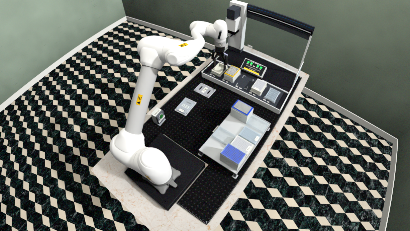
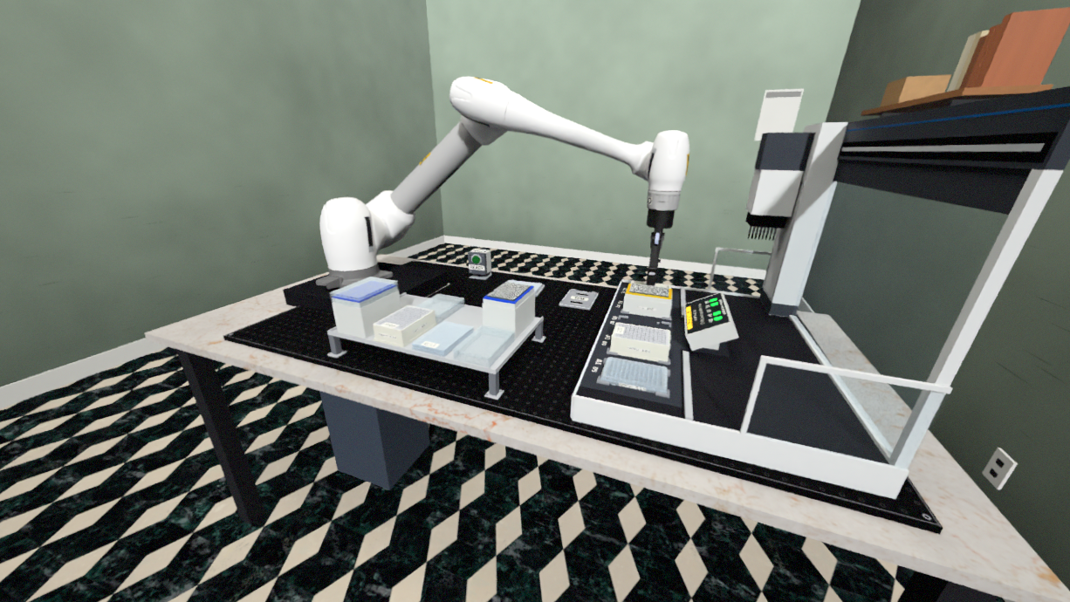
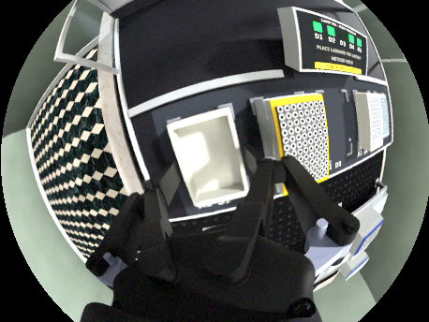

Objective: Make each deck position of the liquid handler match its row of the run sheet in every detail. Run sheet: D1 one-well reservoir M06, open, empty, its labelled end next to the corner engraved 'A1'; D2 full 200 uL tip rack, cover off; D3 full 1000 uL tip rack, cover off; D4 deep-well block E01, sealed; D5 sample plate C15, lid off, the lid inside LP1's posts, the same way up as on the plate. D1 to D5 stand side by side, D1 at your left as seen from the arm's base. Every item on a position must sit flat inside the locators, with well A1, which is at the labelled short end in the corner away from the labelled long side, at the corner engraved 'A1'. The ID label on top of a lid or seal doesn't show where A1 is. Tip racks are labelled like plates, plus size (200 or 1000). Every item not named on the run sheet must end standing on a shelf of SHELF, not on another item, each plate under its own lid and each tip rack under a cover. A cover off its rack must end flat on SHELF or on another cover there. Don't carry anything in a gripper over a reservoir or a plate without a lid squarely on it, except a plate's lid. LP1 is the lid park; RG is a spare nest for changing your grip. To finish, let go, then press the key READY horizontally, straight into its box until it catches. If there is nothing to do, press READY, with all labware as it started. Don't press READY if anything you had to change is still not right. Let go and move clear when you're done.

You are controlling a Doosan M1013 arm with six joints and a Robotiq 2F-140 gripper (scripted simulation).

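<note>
Right now the white one-well reservoir is 5 cm below my hand. Also, from my hand: yellow-rimmed tip rack 13 cm to the right, 1 cm below, 1 cm behind; grey RG nest 23 cm behind, 10 cm below, 1 cm to the right; pipetting head 28 cm ahead, 28 cm above, 5 cm to the left.
</note>
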